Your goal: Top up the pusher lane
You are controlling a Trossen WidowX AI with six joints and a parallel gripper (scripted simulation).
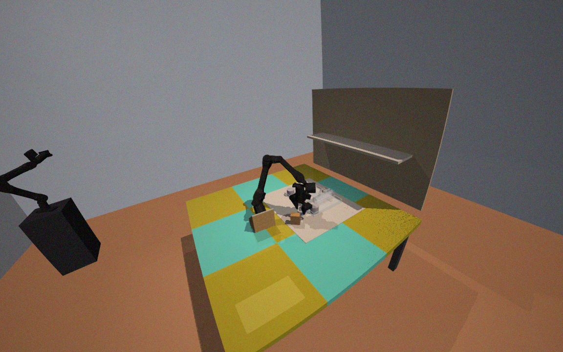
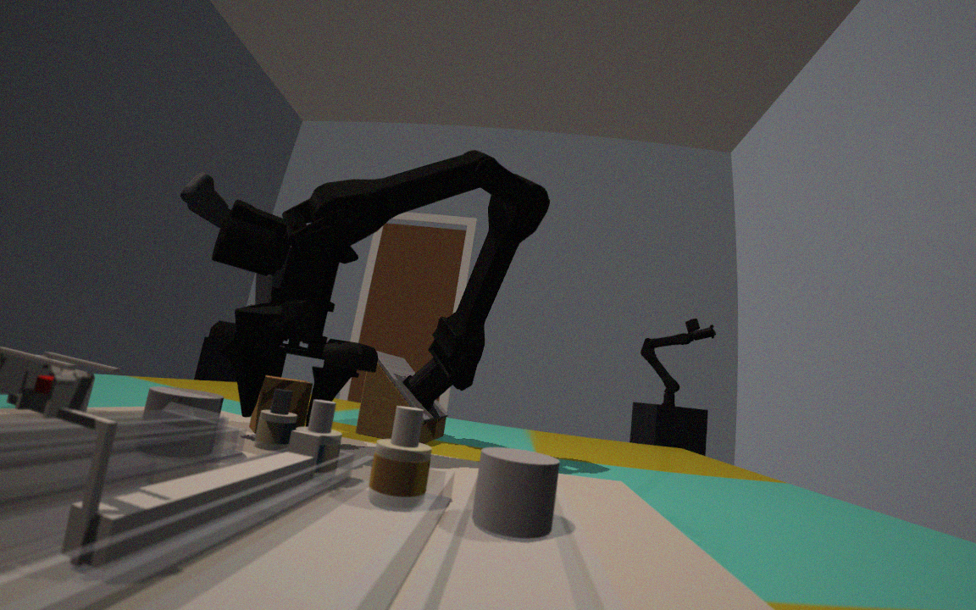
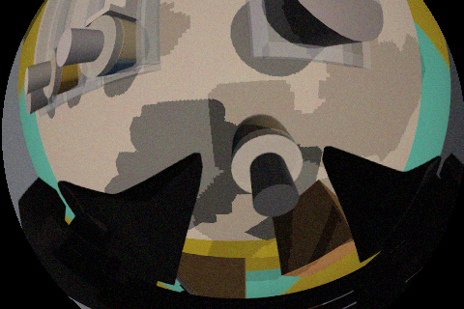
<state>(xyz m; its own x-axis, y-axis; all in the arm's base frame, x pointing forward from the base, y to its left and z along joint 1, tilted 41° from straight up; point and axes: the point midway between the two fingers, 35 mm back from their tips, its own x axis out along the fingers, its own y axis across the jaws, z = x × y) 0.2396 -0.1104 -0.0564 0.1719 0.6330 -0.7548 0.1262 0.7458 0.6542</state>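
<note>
My gripper tip is now 8 cm past the brown cube, 4 cm to the left of it and 1 cm below it. From my gripper tip the other things lie so: wall shelf 60 cm ahead, 34 cm above, 1 cm to the left.
</note>
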